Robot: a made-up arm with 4 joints.
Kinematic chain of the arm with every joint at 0, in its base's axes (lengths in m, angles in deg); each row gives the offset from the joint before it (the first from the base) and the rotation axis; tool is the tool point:
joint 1: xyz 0 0 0.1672 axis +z
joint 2: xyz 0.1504 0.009 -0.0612 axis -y
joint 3: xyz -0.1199 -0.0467 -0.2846 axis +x
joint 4: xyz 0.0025 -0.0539 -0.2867 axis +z
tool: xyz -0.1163 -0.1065 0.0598
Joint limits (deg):
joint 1: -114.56..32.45
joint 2: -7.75..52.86
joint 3: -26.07..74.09
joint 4: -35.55..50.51
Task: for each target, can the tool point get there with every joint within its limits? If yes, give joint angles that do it. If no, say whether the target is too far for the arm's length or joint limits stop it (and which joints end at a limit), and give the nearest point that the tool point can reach.
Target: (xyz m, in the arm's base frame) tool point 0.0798 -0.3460 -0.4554
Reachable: yes | joints -81.74 44.65 46.15 -9.58
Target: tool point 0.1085 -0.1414 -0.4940
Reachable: yes | joints -40.80 28.07 28.02 -18.10
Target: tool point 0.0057 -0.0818 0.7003
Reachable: no: joint limits stop it (at a limit: joint 2, joint 3) | nearest point 0.0227 -0.3265 -0.2668 | short by 0.998 m
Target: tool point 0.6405 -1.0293 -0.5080
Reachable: no: too far | nearest point 0.2970 -0.4774 -0.3375 | short by 0.672 m
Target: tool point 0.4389 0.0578 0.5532
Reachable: no: joint limits stop it (at a limit: joint 1, joint 2, joint 3, joint 4) | nearest point 0.5130 -0.0617 -0.2198 | short by 0.786 m
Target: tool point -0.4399 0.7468 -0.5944
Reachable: no: too far | nearest point -0.1841 0.2333 -0.3112 | short by 0.640 m
